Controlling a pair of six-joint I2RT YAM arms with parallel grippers.
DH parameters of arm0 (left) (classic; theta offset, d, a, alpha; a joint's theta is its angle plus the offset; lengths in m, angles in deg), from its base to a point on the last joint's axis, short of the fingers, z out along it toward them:
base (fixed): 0 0 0 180
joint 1: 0 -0.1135 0.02 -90
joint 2: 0 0 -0.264 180
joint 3: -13.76 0 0.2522 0
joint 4: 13.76 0 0.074 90
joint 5: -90 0 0 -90
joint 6: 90 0.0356 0 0
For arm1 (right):
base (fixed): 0 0 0 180
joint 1: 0 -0.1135 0.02 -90
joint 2: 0 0 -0.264 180
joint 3: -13.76 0 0.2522 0
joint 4: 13.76 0 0.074 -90
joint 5: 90 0 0 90
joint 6: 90 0.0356 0 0
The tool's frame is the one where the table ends.
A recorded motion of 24 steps. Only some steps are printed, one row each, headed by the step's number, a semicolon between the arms.
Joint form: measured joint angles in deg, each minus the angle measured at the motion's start. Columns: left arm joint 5, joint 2, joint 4, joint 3, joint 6, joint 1; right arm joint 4, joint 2, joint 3, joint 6, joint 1, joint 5.
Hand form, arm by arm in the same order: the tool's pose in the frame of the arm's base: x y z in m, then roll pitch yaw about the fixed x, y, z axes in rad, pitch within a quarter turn. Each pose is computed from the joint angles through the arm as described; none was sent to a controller.
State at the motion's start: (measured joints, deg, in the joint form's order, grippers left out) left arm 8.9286 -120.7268 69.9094 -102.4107 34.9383 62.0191; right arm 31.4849 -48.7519 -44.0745 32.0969 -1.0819 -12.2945
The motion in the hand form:
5: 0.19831 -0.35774 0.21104 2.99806 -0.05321 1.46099; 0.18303 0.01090 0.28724 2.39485 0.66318 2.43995
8: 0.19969 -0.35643 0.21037 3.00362 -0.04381 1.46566; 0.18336 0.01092 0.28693 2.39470 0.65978 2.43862
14: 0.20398 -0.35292 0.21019 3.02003 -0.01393 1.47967; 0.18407 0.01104 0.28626 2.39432 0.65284 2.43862
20: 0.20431 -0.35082 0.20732 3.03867 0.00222 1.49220; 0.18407 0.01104 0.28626 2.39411 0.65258 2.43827
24: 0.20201 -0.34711 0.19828 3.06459 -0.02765 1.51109; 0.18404 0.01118 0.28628 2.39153 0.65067 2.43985
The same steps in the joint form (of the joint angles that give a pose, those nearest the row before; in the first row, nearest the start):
5: -0.44 0.35 -0.65 0.59 0.00 -0.28; 0.00 -0.13 0.00 0.02 0.04 0.00
8: -1.01 0.57 -1.18 1.07 0.00 -0.59; 0.00 -0.24 0.00 0.18 0.04 -0.02
14: -2.75 1.18 -2.40 2.03 0.00 -1.51; 0.00 -0.48 0.00 0.39 0.04 -0.20
20: -4.13 1.55 -3.34 3.23 -0.50 -1.81; 0.00 -0.48 0.00 0.42 0.04 -0.20
24: -4.37 1.27 -2.89 4.83 -1.62 -1.81; 0.00 -0.48 0.00 0.44 0.04 -0.44

